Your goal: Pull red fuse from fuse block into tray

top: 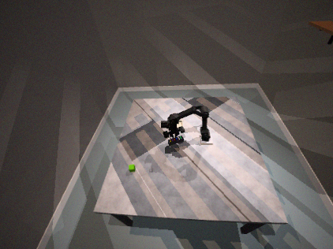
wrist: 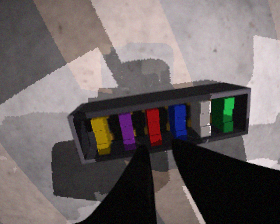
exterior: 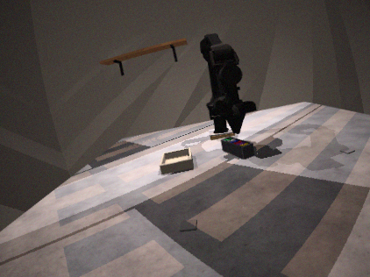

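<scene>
Right now the red fuse is 4 cm below my gripper tip. From my gripper tip the other things lie so: small green cube 35 cm to the left, 28 cm ahead, 5 cm below; then beige tray 21 cm to the right, 6 cm below, 3 cm ahead.
</scene>
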